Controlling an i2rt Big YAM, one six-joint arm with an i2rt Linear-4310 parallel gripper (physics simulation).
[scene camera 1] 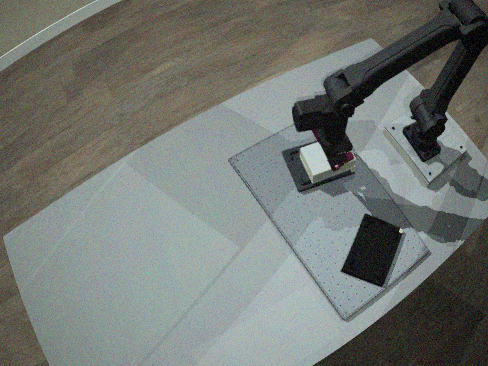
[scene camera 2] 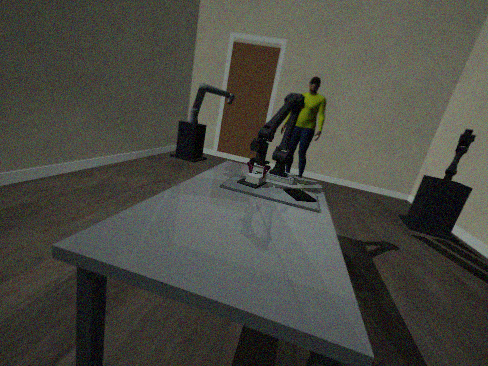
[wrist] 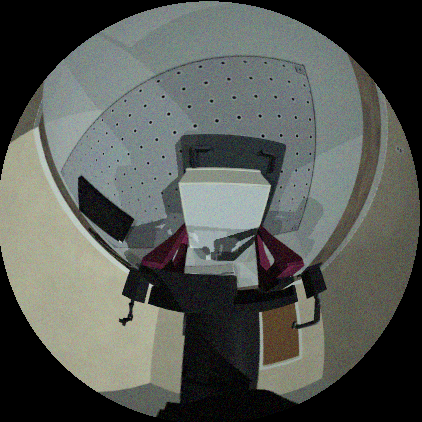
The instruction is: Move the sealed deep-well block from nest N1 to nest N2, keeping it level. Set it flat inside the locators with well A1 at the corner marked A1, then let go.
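Frame: origin at the arm's base, x ahead, y left, z up, level; centimetres.
Seen in the pictures: gripper, between the fingertips: [scene camera 1: 328, 156] [scene camera 2: 256, 176] [wrist: 221, 225]; arm's base, origin of its link: [scene camera 1: 421, 141] [scene camera 2: 278, 174].
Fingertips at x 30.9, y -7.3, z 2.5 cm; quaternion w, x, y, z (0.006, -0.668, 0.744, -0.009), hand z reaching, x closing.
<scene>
Pixels of each thing's top centre, then the offset from my fingertips to it. "spot": a spot on its surface instead. Level surfaces: height alone.
- white block, centre of its top: [wrist: 222, 235] [scene camera 1: 329, 152] [scene camera 2: 257, 173] dz +1.5, dx -0.2, dy +0.0 cm
- dark grey nest, centre of its top: [wrist: 231, 201] [scene camera 1: 319, 159] [scene camera 2: 252, 180] dz -2.6, dx +1.5, dy -1.4 cm
- black rectangle, a spot on its surface: [scene camera 1: 374, 250] [scene camera 2: 300, 194] spot: dz -3.3, dx +1.0, dy +27.1 cm
- perforated board, centre of its top: [wrist: 145, 189] [scene camera 1: 335, 206] [scene camera 2: 271, 189] dz -4.3, dx +3.9, dy +11.2 cm
- table, height of its surface: dz -5.7 cm
The white block [scene camera 1: 315, 161] [scene camera 2: 255, 176] [wrist: 225, 202] sits in the dark grey nest [scene camera 1: 294, 170] [wrist: 225, 154] at the back of the perforated board and looks level. Part of this nest's floor and two corner locators show past the block's end in the wrist view. My gripper [scene camera 1: 330, 152] [scene camera 2: 258, 169] [wrist: 221, 225] points down over the block, shut on it, with the dark red fingers against its two long sides. The other nest, a black rectangle [scene camera 1: 374, 250] [scene camera 2: 300, 194] [wrist: 104, 210], lies turned at an angle, with a small white mark at one corner. The A1 labels cannot be read.
The perforated board [scene camera 1: 320, 250] [wrist: 235, 95] carries both nests on the table [scene camera 1: 125, 280] [scene camera 2: 215, 260]. The arm's pale base plate [scene camera 1: 425, 167] stands beside the board. A person in a yellow top [scene camera 2: 310, 112] stands behind the table, and two other arms stand on dark pedestals farther away.
</scene>
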